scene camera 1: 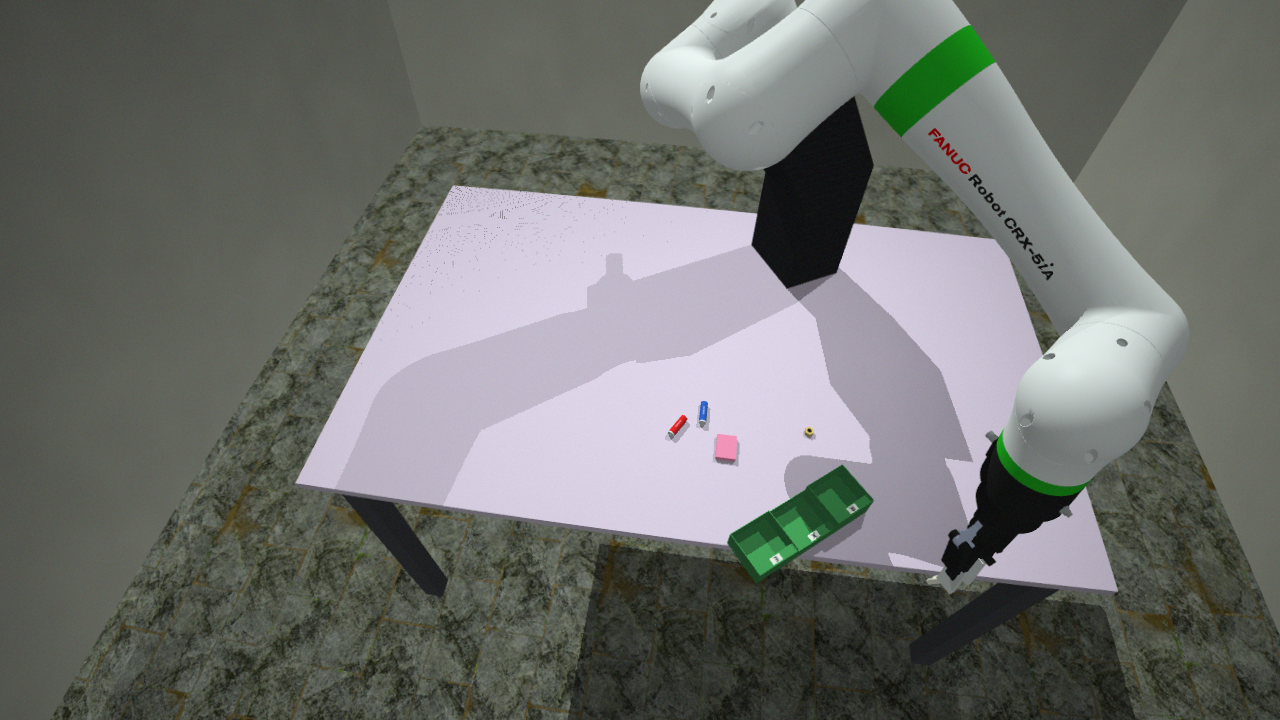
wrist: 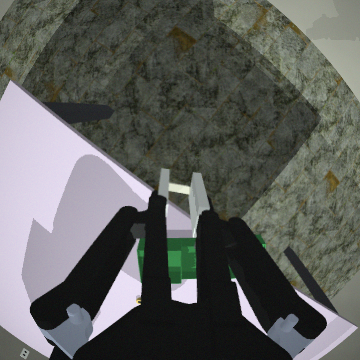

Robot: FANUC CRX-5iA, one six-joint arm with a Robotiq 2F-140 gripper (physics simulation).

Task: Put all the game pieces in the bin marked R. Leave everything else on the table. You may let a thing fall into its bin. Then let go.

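Frame: origin at the arm's base, x down, y left, z ahead, level; millimetres.
Seen in the pictures: gripper, fingertip midpoint: [scene camera 1: 953, 580] [wrist: 178, 183].
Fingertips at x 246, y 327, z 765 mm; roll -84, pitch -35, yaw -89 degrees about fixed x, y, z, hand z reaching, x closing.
Observation:
A point is followed by its place in that frame.
My gripper [scene camera 1: 955, 580] {y 327, x 246, z 765 mm} [wrist: 178, 183] {y 327, x 246, z 765 mm} is shut on a thin cream-coloured piece [scene camera 1: 933, 579] {y 309, x 271, z 758 mm} [wrist: 179, 188] {y 324, x 241, z 763 mm}, which spans between its fingertips. In the scene view it shows to the right of the green bin row, in line with the table's front edge. The green bin row [scene camera 1: 794, 551] {y 134, x 405, z 700 mm} [wrist: 141, 257] {y 236, x 422, z 557 mm} has three compartments with small white labels; the label R [scene camera 1: 852, 508] {y 228, x 398, z 604 mm} seems to be on the rightmost one in the scene view. The fingers partly hide the row in the wrist view. A small yellow-and-black piece [scene camera 1: 809, 431] {y 152, x 432, z 439 mm} [wrist: 139, 300] {y 153, x 432, z 440 mm} lies on the table behind the row.
A pink block [scene camera 1: 725, 447] {y -5, x 430, z 511 mm}, a red cylinder [scene camera 1: 677, 426] {y -103, x 426, z 487 mm} and a blue cylinder [scene camera 1: 703, 412] {y -58, x 425, z 444 mm} lie on the table [scene camera 1: 537, 474] {y -339, x 440, z 640 mm} left of the yellow-and-black piece. The black robot pedestal [scene camera 1: 810, 201] {y 81, x 186, z 46 mm} stands at the back. The table's front edge runs close by the bin row.

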